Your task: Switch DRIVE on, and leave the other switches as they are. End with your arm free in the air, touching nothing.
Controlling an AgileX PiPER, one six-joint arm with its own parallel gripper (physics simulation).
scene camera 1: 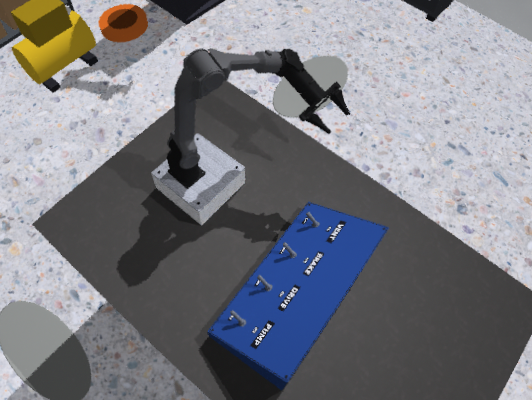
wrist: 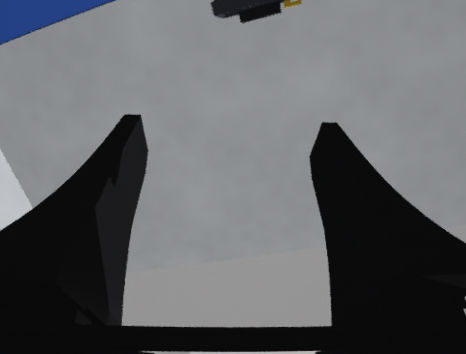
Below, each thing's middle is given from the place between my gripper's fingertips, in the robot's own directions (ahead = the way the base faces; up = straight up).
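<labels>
Blue switch panel (scene camera 1: 281,323): my hand 22 cm above it, 20 cm short of it, 36 cm to the left of it.
</labels>
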